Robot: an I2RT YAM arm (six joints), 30 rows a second.
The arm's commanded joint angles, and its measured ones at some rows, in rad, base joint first. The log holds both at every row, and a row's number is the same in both.
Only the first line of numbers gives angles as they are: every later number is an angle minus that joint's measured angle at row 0.
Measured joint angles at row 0:
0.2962 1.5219 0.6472 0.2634 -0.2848 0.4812
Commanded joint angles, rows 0 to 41:
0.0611 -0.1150 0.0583 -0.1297 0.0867 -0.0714
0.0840 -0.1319 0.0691 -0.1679 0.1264 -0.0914
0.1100 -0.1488 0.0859 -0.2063 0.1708 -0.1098
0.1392 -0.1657 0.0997 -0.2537 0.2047 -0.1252
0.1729 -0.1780 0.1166 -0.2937 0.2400 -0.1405
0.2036 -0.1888 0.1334 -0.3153 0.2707 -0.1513
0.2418 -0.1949 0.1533 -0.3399 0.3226 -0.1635
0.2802 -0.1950 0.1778 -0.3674 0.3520 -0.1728
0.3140 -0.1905 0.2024 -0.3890 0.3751 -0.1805
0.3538 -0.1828 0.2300 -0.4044 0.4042 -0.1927
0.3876 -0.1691 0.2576 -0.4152 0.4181 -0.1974
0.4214 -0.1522 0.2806 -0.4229 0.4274 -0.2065
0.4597 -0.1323 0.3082 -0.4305 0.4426 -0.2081
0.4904 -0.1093 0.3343 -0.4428 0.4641 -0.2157
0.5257 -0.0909 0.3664 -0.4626 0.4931 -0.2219
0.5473 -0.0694 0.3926 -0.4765 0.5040 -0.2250
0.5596 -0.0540 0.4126 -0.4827 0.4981 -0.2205
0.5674 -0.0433 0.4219 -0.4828 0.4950 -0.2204
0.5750 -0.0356 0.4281 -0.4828 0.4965 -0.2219
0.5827 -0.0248 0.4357 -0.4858 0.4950 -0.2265
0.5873 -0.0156 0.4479 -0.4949 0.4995 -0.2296
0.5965 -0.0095 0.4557 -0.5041 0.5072 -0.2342
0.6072 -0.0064 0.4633 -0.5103 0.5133 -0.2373
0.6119 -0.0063 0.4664 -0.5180 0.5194 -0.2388
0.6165 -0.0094 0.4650 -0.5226 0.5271 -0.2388
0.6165 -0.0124 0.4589 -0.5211 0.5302 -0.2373
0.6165 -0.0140 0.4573 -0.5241 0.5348 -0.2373
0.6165 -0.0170 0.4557 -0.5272 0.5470 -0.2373
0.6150 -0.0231 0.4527 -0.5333 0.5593 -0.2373
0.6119 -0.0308 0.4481 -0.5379 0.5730 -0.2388
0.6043 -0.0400 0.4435 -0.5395 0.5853 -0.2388
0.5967 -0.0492 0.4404 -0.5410 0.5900 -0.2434
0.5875 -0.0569 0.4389 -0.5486 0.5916 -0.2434
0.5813 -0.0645 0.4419 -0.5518 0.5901 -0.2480
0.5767 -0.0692 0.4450 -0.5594 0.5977 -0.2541
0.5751 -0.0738 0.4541 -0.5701 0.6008 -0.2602
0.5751 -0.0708 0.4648 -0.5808 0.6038 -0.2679
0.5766 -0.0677 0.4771 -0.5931 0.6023 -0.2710
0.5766 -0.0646 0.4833 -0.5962 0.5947 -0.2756
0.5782 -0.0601 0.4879 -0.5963 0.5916 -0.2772
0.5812 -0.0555 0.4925 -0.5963 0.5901 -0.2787
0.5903 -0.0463 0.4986 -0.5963 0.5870 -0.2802
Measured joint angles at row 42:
0.5741 -0.0267 0.4387 -0.5703 0.5696 -0.2525
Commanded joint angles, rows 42 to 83:
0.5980 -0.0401 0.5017 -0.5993 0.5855 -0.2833
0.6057 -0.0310 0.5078 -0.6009 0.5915 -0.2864
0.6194 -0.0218 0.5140 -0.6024 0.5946 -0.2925
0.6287 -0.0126 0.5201 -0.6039 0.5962 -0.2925
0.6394 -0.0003 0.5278 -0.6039 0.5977 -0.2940
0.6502 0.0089 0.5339 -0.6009 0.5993 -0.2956
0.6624 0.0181 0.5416 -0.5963 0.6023 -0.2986
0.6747 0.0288 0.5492 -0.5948 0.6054 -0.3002
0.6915 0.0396 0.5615 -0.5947 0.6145 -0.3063
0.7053 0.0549 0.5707 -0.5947 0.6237 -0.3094
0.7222 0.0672 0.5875 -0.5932 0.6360 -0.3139
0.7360 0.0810 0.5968 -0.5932 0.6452 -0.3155
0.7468 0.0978 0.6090 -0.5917 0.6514 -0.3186
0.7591 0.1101 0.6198 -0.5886 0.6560 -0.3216
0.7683 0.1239 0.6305 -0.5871 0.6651 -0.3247
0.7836 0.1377 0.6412 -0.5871 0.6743 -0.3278
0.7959 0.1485 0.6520 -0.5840 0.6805 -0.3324
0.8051 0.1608 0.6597 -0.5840 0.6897 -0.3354
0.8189 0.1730 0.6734 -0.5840 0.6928 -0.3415
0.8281 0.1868 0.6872 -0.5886 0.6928 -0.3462
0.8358 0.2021 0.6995 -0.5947 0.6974 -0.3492
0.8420 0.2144 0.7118 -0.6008 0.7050 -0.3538
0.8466 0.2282 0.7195 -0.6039 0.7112 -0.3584
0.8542 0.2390 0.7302 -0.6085 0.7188 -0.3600
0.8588 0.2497 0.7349 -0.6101 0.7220 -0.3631
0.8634 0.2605 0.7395 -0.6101 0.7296 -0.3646
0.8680 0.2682 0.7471 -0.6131 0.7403 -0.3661
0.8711 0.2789 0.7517 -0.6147 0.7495 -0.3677
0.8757 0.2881 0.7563 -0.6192 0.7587 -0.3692
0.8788 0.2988 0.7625 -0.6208 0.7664 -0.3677
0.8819 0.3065 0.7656 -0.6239 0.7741 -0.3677
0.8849 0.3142 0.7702 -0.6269 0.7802 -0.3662
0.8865 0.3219 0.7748 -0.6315 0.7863 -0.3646
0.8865 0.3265 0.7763 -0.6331 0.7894 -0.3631
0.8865 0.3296 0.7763 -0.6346 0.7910 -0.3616
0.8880 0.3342 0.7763 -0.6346 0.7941 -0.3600
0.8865 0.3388 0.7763 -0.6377 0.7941 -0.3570
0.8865 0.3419 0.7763 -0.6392 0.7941 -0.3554
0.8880 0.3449 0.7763 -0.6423 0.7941 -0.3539
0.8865 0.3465 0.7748 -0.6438 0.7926 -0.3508
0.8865 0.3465 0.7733 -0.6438 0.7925 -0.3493
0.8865 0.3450 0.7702 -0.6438 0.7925 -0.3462
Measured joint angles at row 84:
0.8828 0.3449 0.7347 -0.6207 0.7542 -0.3532
